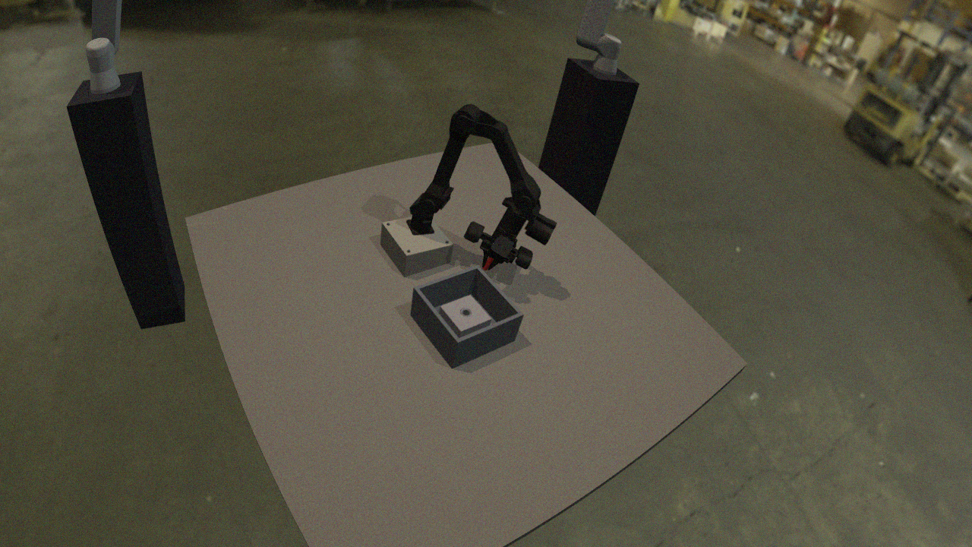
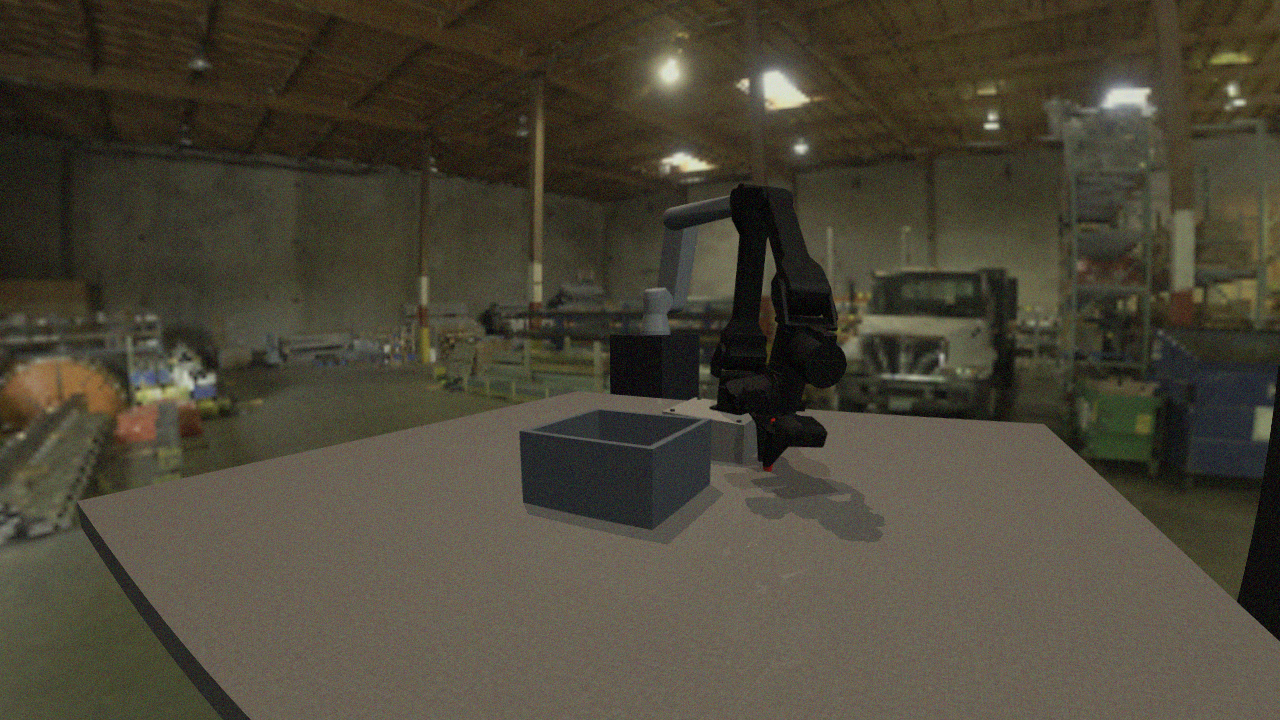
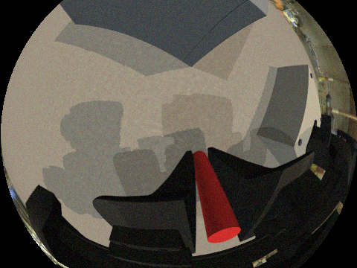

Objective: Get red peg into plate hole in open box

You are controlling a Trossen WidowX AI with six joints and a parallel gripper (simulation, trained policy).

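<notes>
The pale plate lies 16 cm ahead of my gripper tip, 13 cm to the right of it and 2 cm above it. The rest, counted from my gripper tip: dark box: 16 cm ahead, 13 cm to the right; red peg: 1 cm to the left, 3 cm above.
</notes>
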